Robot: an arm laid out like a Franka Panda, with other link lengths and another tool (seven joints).
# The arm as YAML. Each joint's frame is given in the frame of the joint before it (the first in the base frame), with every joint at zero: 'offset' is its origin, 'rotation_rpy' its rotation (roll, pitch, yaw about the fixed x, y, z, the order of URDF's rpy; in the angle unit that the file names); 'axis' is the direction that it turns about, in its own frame. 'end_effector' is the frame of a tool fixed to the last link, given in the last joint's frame.
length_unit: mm
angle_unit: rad
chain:
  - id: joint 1
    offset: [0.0, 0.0, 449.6]
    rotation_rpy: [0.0, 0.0, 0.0]
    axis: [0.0, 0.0, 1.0]
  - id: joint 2
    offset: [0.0, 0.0, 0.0]
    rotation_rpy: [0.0, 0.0, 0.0]
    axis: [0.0, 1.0, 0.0]
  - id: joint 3
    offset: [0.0, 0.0, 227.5]
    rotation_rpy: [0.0, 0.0, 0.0]
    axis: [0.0, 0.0, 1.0]
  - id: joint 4
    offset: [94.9, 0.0, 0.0]
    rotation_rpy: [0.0, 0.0, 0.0]
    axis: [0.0, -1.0, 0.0]
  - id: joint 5
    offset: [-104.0, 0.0, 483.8]
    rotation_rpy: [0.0, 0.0, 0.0]
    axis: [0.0, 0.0, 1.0]
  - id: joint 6
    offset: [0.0, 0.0, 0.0]
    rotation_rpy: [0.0, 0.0, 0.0]
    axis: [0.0, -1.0, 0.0]
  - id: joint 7
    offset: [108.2, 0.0, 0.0]
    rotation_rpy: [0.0, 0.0, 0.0]
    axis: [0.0, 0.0, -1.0]
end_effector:
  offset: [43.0, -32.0, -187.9]
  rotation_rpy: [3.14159, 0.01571, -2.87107]
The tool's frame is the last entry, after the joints.
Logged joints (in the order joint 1, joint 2, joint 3, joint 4, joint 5, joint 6, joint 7), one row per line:
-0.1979 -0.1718 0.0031 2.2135 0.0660 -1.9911 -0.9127
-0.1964 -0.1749 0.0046 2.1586 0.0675 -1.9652 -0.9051
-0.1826 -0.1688 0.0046 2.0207 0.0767 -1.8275 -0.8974
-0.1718 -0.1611 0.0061 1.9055 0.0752 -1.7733 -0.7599
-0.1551 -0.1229 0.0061 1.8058 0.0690 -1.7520 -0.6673
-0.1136 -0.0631 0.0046 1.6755 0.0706 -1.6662 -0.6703
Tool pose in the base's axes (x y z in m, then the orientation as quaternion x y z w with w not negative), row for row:
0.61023 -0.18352 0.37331 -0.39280 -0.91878 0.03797 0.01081
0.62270 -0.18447 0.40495 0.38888 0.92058 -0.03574 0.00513
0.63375 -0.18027 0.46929 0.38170 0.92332 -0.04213 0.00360
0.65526 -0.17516 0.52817 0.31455 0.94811 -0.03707 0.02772
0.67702 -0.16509 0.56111 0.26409 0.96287 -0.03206 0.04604
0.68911 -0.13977 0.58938 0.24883 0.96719 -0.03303 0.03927
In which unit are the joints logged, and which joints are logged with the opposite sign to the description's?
The joints are logged in radians. Opposite sign: joint 4, joint 5, joint 6, joint 7.
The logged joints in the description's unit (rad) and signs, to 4 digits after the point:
-0.1979 -0.1718 0.0031 -2.2135 -0.0660 1.9911 0.9127
-0.1964 -0.1749 0.0046 -2.1586 -0.0675 1.9652 0.9051
-0.1826 -0.1688 0.0046 -2.0207 -0.0767 1.8275 0.8974
-0.1718 -0.1611 0.0061 -1.9055 -0.0752 1.7733 0.7599
-0.1551 -0.1229 0.0061 -1.8058 -0.0690 1.7520 0.6673
-0.1136 -0.0631 0.0046 -1.6755 -0.0706 1.6662 0.6703

